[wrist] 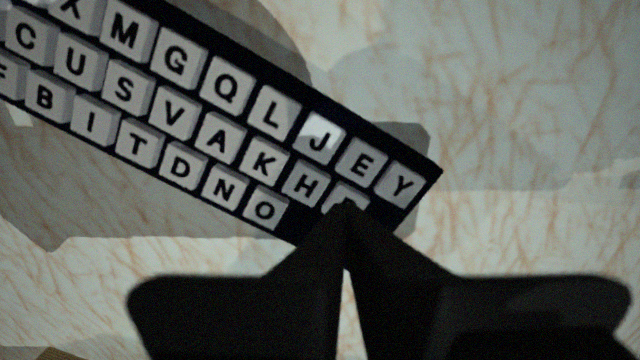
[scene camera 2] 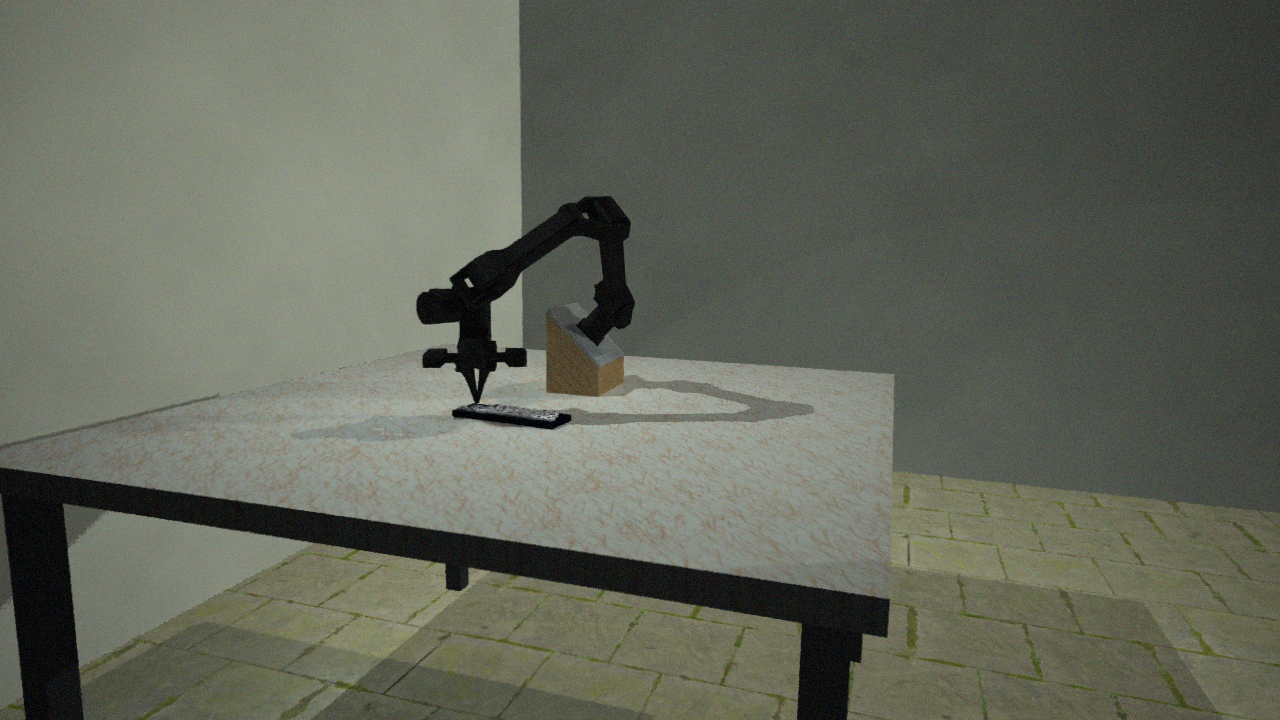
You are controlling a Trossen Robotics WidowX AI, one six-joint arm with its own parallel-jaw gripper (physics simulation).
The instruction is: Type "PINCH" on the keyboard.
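Frame: origin at the arm's base, x ahead, y left, z up, level; metres.
Where they show: gripper, fingertip midpoint: [wrist: 343, 213] [scene camera 2: 477, 402]; arm's base, origin of the base link: [scene camera 2: 590, 332].
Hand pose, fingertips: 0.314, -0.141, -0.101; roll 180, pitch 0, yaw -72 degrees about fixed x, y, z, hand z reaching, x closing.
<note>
Each offset is from my fingertips to the centre of the thing, as dx, dy, dz. Level surfaces: height alone.
The black keyboard {+0.017, +0.073, -0.014} [scene camera 2: 512, 415] [wrist: 385, 210] with pale letter keys lies on the table. My gripper [scene camera 2: 477, 401] [wrist: 343, 213] is shut and empty, pointing down at the keyboard's left end in the scene view. In the wrist view its tips overlap the P key {+0.000, -0.001, -0.008} [wrist: 344, 192], covering most of that letter; whether they touch it, I cannot tell. The H key {+0.005, +0.019, -0.008} [wrist: 305, 186] is just left of it. The N key {-0.008, +0.053, -0.008} [wrist: 224, 191], the I key {+0.005, +0.113, -0.008} [wrist: 92, 123] and the C key {+0.031, +0.138, -0.008} [wrist: 27, 38] lie farther left. The keyboard's far left part is cut off in the wrist view.
The speckled table {dz -0.023} [scene camera 2: 680, 501] has dark edges and legs. The arm's wooden base block [scene camera 2: 572, 362] stands behind the keyboard in the scene view. The arm arches over from it, and its shadow falls across the table. Pale and grey walls stand behind.
</note>
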